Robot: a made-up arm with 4 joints.
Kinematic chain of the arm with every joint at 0, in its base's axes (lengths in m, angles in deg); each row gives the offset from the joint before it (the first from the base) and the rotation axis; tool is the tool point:
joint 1: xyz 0 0 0.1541 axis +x
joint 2: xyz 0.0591 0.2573 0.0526 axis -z
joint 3: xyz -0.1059 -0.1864 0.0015 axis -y
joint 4: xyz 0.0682 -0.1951 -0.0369 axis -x
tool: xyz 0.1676 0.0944 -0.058
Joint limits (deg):
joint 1: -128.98..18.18
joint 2: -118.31..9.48
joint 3: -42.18..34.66
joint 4: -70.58..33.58
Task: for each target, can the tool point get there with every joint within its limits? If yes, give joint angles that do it. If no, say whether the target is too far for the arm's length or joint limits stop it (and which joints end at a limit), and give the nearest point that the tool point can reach.
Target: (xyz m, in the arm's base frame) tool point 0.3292 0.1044 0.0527
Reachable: yes | joints -17.38 -45.68 -33.44 -57.90
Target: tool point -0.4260 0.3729 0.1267
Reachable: no: joint limits stop it (at a limit: joint 2, joint 3, joint 4) | nearest point 0.0789 0.2194 0.1380 | short by 0.528 m
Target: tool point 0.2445 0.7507 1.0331
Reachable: no: too far | nearest point 0.2824 0.3782 0.4950 | short by 0.656 m
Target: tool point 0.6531 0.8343 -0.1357
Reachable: no: too far | nearest point 0.3184 0.5026 -0.0205 | short by 0.485 m
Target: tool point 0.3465 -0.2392 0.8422
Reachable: no: joint limits stop it (at a limit: joint 1, joint 3, joint 4) | nearest point 0.2803 -0.0200 0.3740 | short by 0.521 m
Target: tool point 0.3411 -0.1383 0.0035
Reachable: yes | joints -114.40 -57.09 -22.87 -35.95
